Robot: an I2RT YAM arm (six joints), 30 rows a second.
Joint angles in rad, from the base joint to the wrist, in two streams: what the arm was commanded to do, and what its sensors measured. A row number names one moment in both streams.
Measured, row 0: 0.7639, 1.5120, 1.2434, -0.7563, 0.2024, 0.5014
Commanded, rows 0 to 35: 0.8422, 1.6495, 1.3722, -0.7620, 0.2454, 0.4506; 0.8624, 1.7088, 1.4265, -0.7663, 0.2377, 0.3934; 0.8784, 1.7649, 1.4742, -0.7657, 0.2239, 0.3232; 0.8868, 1.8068, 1.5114, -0.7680, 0.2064, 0.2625; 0.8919, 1.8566, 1.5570, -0.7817, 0.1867, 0.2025; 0.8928, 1.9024, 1.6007, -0.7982, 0.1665, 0.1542; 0.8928, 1.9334, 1.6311, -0.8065, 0.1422, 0.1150; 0.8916, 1.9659, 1.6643, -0.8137, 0.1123, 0.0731; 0.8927, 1.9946, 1.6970, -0.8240, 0.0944, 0.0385; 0.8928, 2.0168, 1.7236, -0.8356, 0.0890, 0.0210; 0.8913, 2.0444, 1.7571, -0.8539, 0.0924, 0.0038; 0.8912, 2.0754, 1.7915, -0.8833, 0.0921, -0.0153; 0.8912, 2.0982, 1.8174, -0.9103, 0.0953, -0.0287; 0.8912, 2.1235, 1.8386, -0.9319, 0.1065, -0.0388; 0.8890, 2.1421, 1.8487, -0.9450, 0.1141, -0.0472; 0.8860, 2.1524, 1.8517, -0.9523, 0.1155, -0.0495; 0.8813, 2.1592, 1.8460, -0.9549, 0.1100, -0.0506; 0.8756, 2.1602, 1.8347, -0.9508, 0.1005, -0.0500; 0.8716, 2.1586, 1.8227, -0.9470, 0.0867, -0.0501; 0.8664, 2.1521, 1.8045, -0.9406, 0.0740, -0.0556; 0.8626, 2.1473, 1.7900, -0.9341, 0.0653, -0.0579; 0.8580, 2.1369, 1.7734, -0.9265, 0.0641, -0.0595; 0.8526, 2.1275, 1.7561, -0.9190, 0.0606, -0.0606; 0.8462, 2.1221, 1.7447, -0.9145, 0.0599, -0.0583; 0.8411, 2.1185, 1.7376, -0.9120, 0.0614, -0.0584; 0.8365, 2.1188, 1.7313, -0.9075, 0.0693, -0.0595; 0.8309, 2.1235, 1.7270, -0.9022, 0.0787, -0.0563; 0.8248, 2.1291, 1.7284, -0.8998, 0.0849, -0.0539; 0.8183, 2.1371, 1.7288, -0.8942, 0.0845, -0.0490; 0.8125, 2.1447, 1.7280, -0.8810, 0.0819, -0.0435; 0.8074, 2.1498, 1.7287, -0.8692, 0.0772, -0.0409; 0.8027, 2.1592, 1.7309, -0.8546, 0.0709, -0.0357; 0.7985, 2.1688, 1.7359, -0.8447, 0.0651, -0.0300; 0.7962, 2.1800, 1.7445, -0.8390, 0.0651, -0.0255; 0.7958, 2.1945, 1.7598, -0.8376, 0.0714, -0.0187; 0.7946, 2.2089, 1.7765, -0.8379, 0.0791, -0.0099
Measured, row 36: 0.8017, 2.1590, 1.7393, -0.8570, 0.0834, -0.0341
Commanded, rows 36 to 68: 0.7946, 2.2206, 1.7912, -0.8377, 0.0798, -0.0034; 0.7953, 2.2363, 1.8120, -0.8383, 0.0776, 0.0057; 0.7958, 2.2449, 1.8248, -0.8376, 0.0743, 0.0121; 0.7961, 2.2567, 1.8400, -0.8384, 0.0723, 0.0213; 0.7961, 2.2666, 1.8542, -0.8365, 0.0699, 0.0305; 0.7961, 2.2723, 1.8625, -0.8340, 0.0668, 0.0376; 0.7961, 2.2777, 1.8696, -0.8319, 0.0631, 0.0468; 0.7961, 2.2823, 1.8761, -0.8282, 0.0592, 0.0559; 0.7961, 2.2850, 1.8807, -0.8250, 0.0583, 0.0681; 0.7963, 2.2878, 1.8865, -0.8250, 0.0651, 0.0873; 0.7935, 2.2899, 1.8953, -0.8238, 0.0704, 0.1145; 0.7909, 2.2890, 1.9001, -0.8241, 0.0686, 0.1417; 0.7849, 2.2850, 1.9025, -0.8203, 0.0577, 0.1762; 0.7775, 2.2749, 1.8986, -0.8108, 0.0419, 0.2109; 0.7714, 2.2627, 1.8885, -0.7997, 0.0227, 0.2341; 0.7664, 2.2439, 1.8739, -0.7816, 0.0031, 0.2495; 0.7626, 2.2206, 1.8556, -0.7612, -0.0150, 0.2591; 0.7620, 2.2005, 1.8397, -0.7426, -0.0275, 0.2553; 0.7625, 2.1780, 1.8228, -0.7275, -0.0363, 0.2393; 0.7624, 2.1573, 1.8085, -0.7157, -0.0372, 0.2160; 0.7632, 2.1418, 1.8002, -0.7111, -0.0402, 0.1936; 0.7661, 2.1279, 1.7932, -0.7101, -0.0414, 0.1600; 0.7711, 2.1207, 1.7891, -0.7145, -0.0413, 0.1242; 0.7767, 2.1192, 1.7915, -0.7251, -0.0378, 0.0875; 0.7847, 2.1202, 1.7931, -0.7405, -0.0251, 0.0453; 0.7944, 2.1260, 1.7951, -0.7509, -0.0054, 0.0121; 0.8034, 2.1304, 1.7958, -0.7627, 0.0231, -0.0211; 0.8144, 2.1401, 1.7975, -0.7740, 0.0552, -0.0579; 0.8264, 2.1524, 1.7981, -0.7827, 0.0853, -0.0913; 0.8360, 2.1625, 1.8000, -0.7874, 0.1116, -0.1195; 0.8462, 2.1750, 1.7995, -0.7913, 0.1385, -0.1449; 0.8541, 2.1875, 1.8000, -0.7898, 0.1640, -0.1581; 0.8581, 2.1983, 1.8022, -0.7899, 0.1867, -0.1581
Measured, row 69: 0.8360, 2.1651, 1.7977, -0.7517, 0.0952, -0.0628
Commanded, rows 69 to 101: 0.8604, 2.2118, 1.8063, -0.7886, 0.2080, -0.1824; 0.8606, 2.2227, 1.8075, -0.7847, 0.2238, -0.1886; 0.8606, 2.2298, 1.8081, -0.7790, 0.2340, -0.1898; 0.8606, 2.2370, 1.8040, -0.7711, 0.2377, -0.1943; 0.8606, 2.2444, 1.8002, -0.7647, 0.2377, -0.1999; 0.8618, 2.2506, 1.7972, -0.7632, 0.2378, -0.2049; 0.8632, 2.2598, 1.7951, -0.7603, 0.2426, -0.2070; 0.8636, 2.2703, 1.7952, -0.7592, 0.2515, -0.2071; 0.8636, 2.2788, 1.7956, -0.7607, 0.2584, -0.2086; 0.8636, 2.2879, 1.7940, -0.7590, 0.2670, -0.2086; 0.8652, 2.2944, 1.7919, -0.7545, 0.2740, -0.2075; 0.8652, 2.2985, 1.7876, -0.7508, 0.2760, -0.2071; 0.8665, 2.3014, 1.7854, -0.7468, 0.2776, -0.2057; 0.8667, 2.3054, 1.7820, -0.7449, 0.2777, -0.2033; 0.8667, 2.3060, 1.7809, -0.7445, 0.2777, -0.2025; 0.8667, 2.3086, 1.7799, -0.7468, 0.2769, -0.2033; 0.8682, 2.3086, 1.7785, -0.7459, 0.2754, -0.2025; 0.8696, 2.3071, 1.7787, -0.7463, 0.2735, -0.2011; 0.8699, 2.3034, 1.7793, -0.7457, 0.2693, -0.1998; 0.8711, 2.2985, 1.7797, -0.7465, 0.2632, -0.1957; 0.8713, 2.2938, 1.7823, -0.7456, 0.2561, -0.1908; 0.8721, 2.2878, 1.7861, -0.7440, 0.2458, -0.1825; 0.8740, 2.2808, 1.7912, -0.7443, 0.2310, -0.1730; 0.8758, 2.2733, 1.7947, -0.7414, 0.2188, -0.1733; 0.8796, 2.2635, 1.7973, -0.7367, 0.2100, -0.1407; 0.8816, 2.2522, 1.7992, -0.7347, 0.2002, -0.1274; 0.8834, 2.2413, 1.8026, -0.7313, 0.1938, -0.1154; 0.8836, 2.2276, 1.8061, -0.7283, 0.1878, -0.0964; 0.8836, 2.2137, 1.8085, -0.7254, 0.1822, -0.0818; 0.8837, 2.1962, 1.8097, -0.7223, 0.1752, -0.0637; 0.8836, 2.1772, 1.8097, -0.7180, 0.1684, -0.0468; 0.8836, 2.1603, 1.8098, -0.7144, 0.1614, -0.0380; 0.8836, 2.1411, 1.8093, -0.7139, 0.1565, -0.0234
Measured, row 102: 0.8749, 2.2219, 1.8000, -0.7139, 0.2115, -0.0925
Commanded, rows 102 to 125: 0.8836, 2.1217, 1.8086, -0.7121, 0.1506, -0.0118; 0.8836, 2.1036, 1.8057, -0.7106, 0.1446, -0.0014; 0.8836, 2.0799, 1.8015, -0.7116, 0.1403, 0.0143; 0.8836, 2.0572, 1.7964, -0.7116, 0.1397, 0.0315; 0.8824, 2.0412, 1.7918, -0.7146, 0.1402, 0.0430; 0.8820, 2.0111, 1.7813, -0.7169, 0.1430, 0.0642; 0.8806, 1.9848, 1.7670, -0.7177, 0.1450, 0.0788; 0.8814, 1.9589, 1.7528, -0.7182, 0.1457, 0.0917; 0.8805, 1.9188, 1.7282, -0.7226, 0.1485, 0.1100; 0.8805, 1.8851, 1.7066, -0.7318, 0.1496, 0.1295; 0.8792, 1.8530, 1.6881, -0.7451, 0.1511, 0.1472; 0.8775, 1.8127, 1.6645, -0.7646, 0.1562, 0.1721; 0.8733, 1.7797, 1.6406, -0.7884, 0.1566, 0.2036; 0.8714, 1.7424, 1.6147, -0.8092, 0.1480, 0.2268; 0.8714, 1.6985, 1.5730, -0.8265, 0.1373, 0.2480; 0.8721, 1.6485, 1.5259, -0.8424, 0.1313, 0.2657; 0.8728, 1.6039, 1.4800, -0.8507, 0.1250, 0.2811; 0.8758, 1.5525, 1.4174, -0.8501, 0.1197, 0.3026; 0.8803, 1.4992, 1.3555, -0.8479, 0.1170, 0.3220; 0.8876, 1.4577, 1.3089, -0.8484, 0.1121, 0.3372; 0.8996, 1.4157, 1.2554, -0.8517, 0.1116, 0.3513; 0.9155, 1.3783, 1.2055, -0.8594, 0.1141, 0.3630; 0.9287, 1.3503, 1.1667, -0.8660, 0.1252, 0.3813; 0.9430, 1.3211, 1.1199, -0.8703, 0.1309, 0.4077
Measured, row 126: 0.9066, 1.3724, 1.2018, -0.8158, 0.1333, 0.3206
